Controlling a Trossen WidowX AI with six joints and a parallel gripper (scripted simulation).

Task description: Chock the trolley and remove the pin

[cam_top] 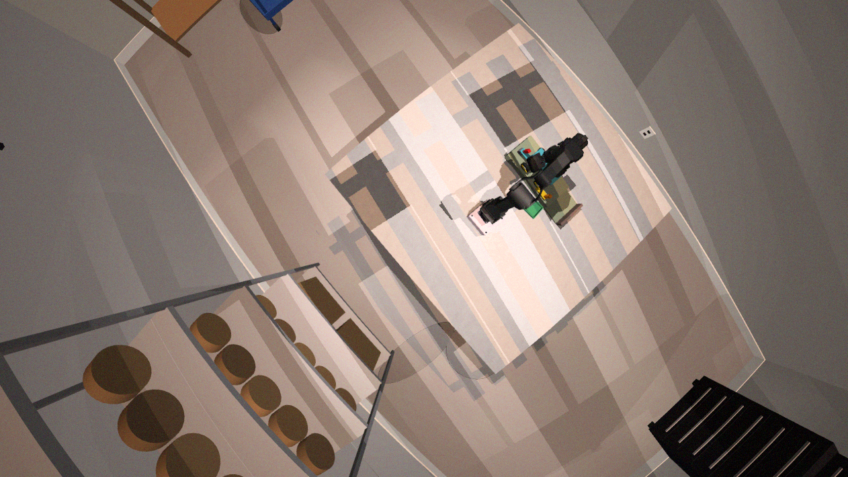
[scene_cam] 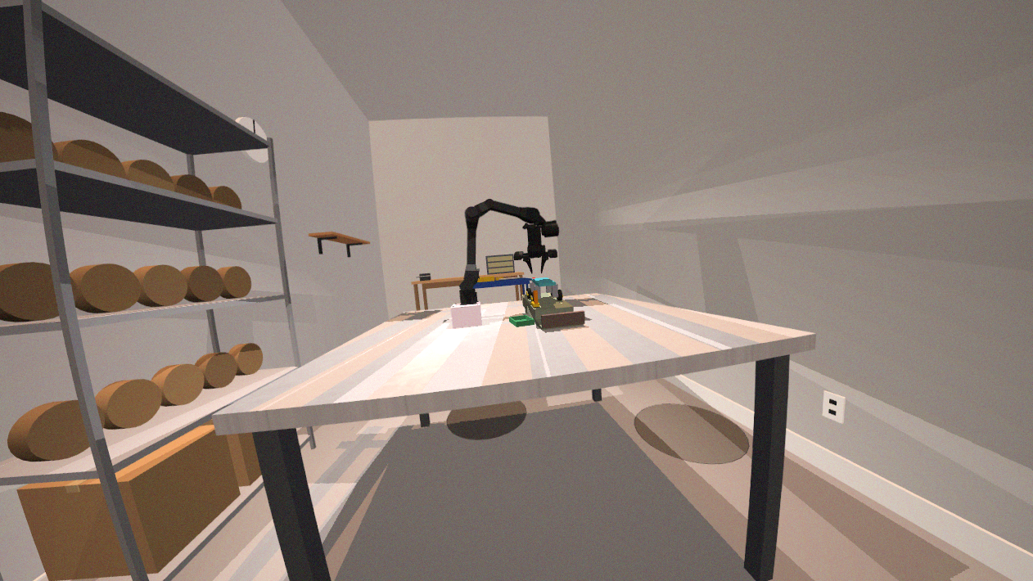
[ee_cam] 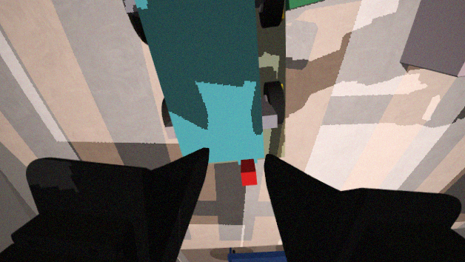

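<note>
My gripper tip is now 10 mm past the stop pin, 60 mm to the right of it and 60 mm above it. The rest, counted from my gripper tip: yellow chock 40 mm behind, 140 mm to the right, 100 mm below; then green tray 100 mm behind, 150 mm to the right, 190 mm below; then trolley 20 mm ahead, 40 mm to the right, 80 mm below.
</note>
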